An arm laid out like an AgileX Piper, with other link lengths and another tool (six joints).
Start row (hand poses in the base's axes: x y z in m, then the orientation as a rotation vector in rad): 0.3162, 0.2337, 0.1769, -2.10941, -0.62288, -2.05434
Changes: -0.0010, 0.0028, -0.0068, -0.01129, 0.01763, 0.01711; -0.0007, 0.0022, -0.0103, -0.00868, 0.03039, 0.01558; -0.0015, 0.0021, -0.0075, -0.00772, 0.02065, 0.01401; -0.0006, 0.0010, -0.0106, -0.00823, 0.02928, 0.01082; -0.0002, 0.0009, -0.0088, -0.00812, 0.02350, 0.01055; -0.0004, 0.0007, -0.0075, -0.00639, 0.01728, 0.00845; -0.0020, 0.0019, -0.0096, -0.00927, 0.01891, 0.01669; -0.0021, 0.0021, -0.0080, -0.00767, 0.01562, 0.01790; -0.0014, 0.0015, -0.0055, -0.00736, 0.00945, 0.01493; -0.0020, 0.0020, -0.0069, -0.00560, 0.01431, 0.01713; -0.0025, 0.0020, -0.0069, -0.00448, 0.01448, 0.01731; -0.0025, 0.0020, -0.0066, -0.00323, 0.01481, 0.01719
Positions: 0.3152, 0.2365, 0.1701, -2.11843, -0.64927, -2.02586; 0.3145, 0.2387, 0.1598, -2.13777, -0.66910, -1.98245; 0.3130, 0.2408, 0.1523, -2.14890, -0.68764, -1.95120; 0.3124, 0.2418, 0.1417, -2.16939, -0.70210, -1.91093; 0.3122, 0.2427, 0.1329, -2.18484, -0.71697, -1.87758; 0.3118, 0.2434, 0.1254, -2.19565, -0.72891, -1.85262; 0.3098, 0.2453, 0.1158, -2.20282, -0.75145, -1.82174; 0.3077, 0.2474, 0.1078, -2.20525, -0.77385, -1.79420; 0.3063, 0.2489, 0.1023, -2.20503, -0.79412, -1.77558; 0.3043, 0.2509, 0.0954, -2.20524, -0.81345, -1.74986; 0.3018, 0.2529, 0.0885, -2.20445, -0.83152, -1.72382; 0.2993, 0.2549, 0.0819, -2.20293, -0.84789, -1.69745
